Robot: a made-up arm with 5 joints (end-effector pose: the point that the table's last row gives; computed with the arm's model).
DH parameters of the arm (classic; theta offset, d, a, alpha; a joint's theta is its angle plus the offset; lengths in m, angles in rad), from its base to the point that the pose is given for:
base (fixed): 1.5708 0.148 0 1.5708
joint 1: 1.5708 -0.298 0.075 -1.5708
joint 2: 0 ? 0.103 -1.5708
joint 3: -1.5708 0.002 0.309 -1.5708
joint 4: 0 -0.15 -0.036 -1.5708
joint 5: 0 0.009 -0.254 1.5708
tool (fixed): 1.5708 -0.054 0 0
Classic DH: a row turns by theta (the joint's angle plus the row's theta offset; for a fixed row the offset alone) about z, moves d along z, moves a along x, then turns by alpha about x.
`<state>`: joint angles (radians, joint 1 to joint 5).
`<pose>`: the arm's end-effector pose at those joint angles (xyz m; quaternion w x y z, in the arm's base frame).
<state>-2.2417 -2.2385 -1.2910 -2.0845 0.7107</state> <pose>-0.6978 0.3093 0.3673 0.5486 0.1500 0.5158 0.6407</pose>
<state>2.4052 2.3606 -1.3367 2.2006 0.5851</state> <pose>0.1215 0.1232 -0.1921 0.5101 -0.4151 -0.7463 -0.1029</pose>
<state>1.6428 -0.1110 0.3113 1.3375 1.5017</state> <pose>-0.3705 -0.3304 -0.3738 0.0863 0.7687 0.0950 0.6266</pose>
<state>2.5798 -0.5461 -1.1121 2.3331 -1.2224</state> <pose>-0.5536 0.1696 0.3126 0.0946 0.6036 -0.5360 -0.5826</pose>
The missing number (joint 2, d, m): 0.265
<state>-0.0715 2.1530 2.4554 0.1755 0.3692</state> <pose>-0.4403 -0.3230 0.0994 0.2989 -0.4314 -0.4271 -0.7363</pose>
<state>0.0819 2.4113 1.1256 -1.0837 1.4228</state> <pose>-0.6337 -0.2803 -0.0040 0.1656 -0.1795 0.9694 -0.0250</pose>
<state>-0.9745 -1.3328 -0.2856 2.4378 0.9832</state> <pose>-0.3338 -0.2237 0.8748 0.3481 0.6145 0.6400 0.3027</pose>
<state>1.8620 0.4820 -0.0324 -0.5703 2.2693</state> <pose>-0.4129 -0.0101 -0.5373 0.5154 -0.7819 0.2744 0.2184</pose>
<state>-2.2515 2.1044 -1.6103 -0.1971 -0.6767</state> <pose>-0.3236 0.0312 0.0064 0.4554 -0.3570 0.0197 0.8153</pose>
